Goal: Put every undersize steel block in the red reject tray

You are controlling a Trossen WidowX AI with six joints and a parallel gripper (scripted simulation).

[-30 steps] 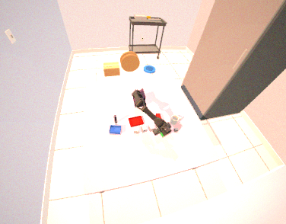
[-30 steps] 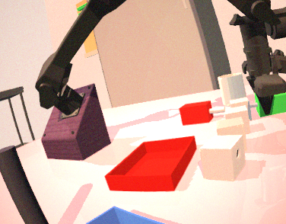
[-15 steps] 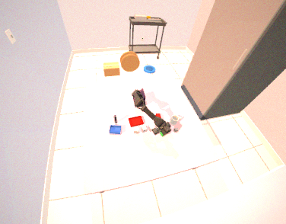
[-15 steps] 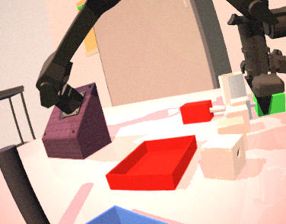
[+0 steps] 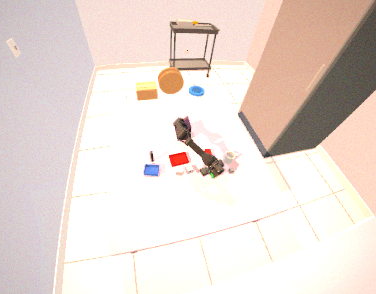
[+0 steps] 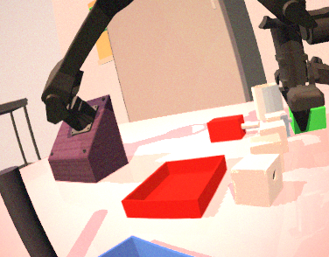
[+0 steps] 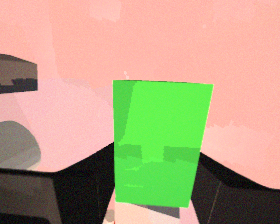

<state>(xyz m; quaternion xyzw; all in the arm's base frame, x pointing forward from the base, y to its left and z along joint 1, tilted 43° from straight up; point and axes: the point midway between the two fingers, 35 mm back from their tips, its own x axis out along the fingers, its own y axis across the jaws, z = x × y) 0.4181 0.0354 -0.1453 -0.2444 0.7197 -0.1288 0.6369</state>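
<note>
My gripper tip is now 1 cm past the green GO gauge, 1 cm to the left of it and 2 cm below it. The rest, counted from my gripper tip: red gauge: 14 cm behind, 2 cm to the left, 1 cm above; red reject tray: 17 cm behind, 23 cm to the right; blue tray: 10 cm behind, 46 cm to the right.
</note>
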